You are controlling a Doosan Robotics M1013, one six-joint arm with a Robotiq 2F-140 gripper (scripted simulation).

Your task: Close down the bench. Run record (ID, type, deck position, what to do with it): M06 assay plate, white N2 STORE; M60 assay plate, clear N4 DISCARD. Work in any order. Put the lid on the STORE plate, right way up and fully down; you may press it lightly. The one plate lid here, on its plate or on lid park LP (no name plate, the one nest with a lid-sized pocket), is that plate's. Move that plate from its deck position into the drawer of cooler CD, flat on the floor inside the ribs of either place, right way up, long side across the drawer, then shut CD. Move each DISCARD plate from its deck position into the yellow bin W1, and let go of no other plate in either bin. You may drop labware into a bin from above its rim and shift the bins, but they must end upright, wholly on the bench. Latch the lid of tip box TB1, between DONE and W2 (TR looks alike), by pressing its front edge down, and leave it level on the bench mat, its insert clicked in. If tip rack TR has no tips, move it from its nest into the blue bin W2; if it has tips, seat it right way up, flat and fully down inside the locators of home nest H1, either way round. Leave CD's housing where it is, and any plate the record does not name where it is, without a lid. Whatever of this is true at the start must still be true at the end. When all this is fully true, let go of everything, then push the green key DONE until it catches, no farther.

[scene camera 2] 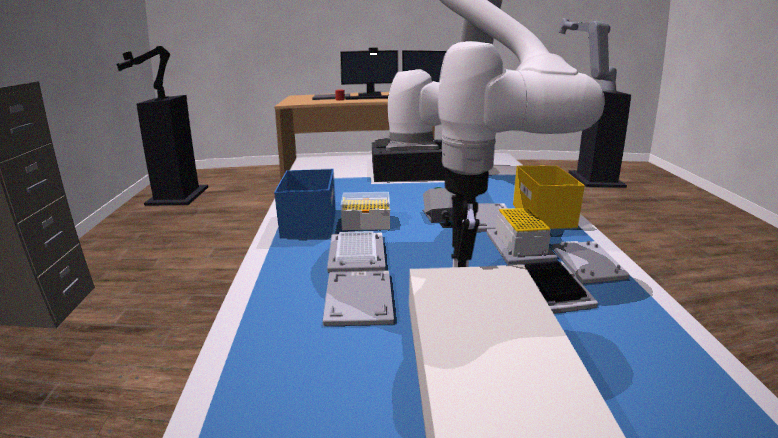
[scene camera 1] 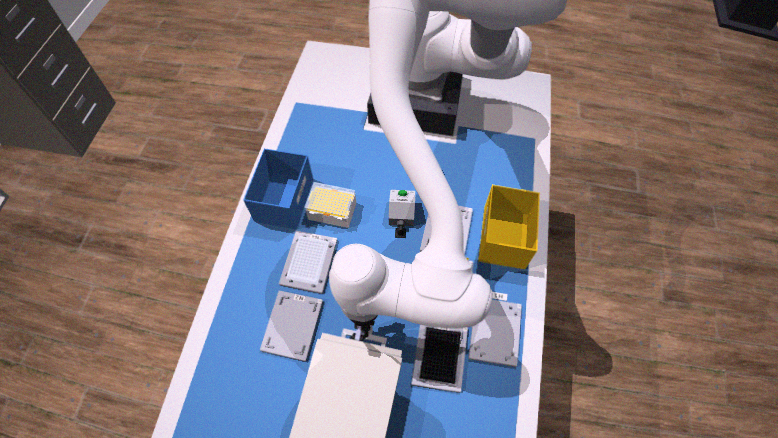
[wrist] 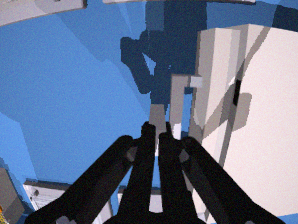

A black plate shows in scene camera 2 and in scene camera 1; in the wrist view it is out of frame. A yellow bin W1 shows in scene camera 2 (555, 196) and in scene camera 1 (509, 237); in the wrist view it is out of frame. The same spot on the black plate: (scene camera 2: 553, 280) is (scene camera 1: 437, 357). One and the same spot on a home nest H1: (scene camera 2: 576, 255) is (scene camera 1: 486, 322).
